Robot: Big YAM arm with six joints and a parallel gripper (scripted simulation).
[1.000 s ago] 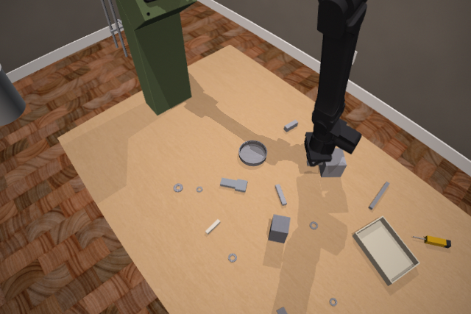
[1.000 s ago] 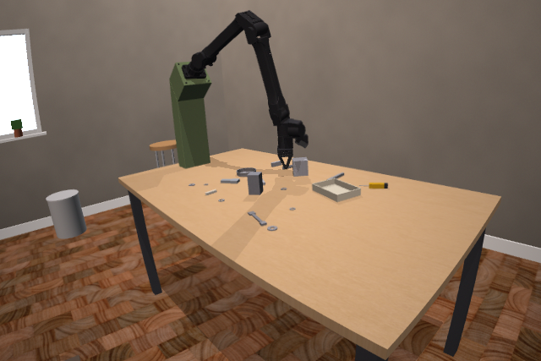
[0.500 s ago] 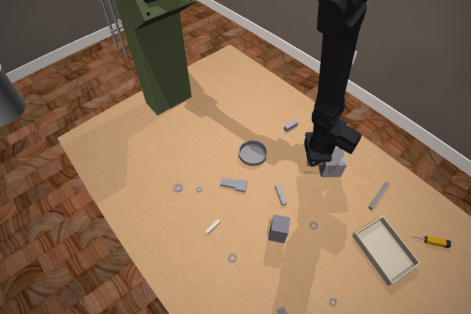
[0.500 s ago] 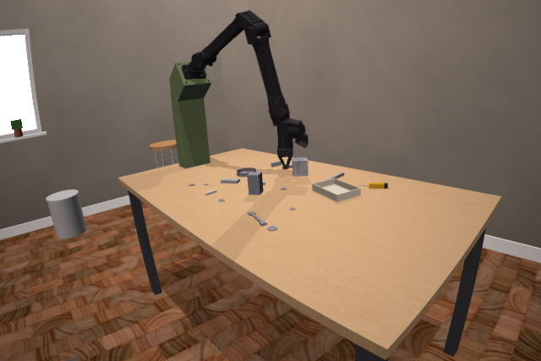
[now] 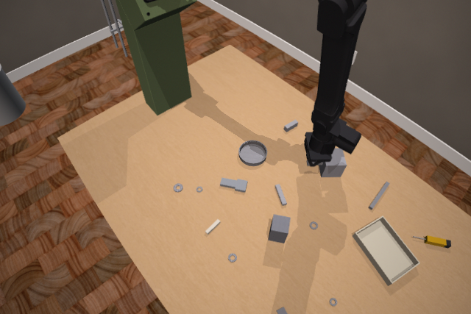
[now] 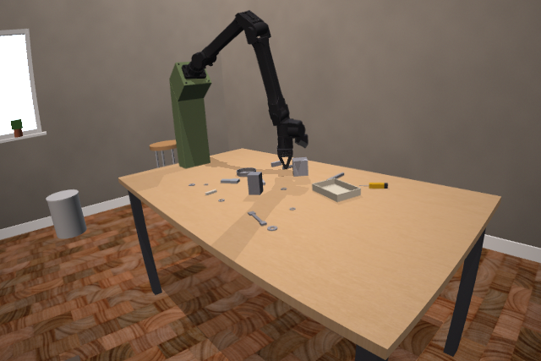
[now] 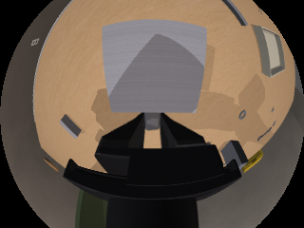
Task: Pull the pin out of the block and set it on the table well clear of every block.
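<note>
The light grey block lies 3 cm ahead of my hand and 4 cm to the left of it. The rest, counted from my hand: round dish (15 cm behind, 13 cm to the right, 3 cm below); long bar (21 cm ahead, 12 cm to the left, 3 cm below); flat bar (2 cm ahead, 14 cm to the right, 3 cm below).
</note>
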